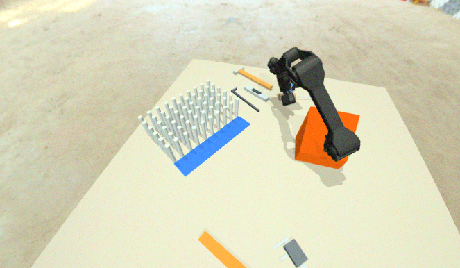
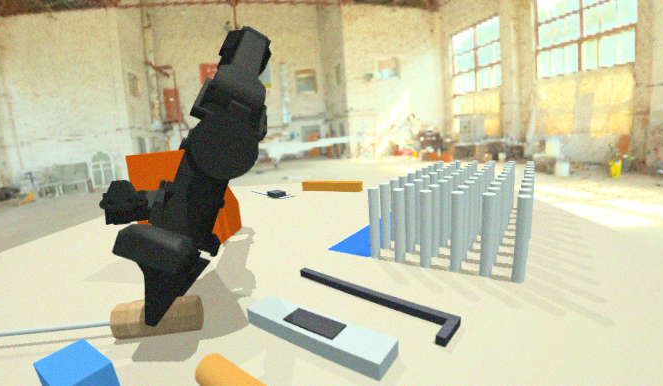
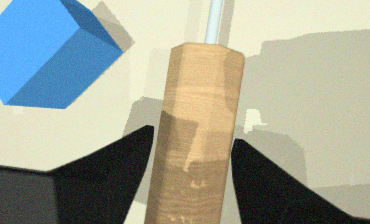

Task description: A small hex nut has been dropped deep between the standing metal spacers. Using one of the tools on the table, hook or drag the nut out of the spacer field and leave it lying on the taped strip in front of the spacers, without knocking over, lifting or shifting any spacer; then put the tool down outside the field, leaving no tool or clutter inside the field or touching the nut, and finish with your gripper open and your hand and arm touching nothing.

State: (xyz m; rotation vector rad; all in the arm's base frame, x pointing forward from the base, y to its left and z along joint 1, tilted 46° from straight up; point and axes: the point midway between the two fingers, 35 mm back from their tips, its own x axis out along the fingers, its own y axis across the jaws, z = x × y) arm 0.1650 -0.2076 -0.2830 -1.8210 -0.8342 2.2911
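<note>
The blue cube lies 10 cm to the right of my gripper tip and 1 cm behind it. Also, from my gripper tip: orange bar (78 cm to the left, 15 cm ahead); blue taped strip (37 cm to the left, 31 cm ahead, 2 cm below); grey block (17 cm ahead, 1 cm to the right).
</note>
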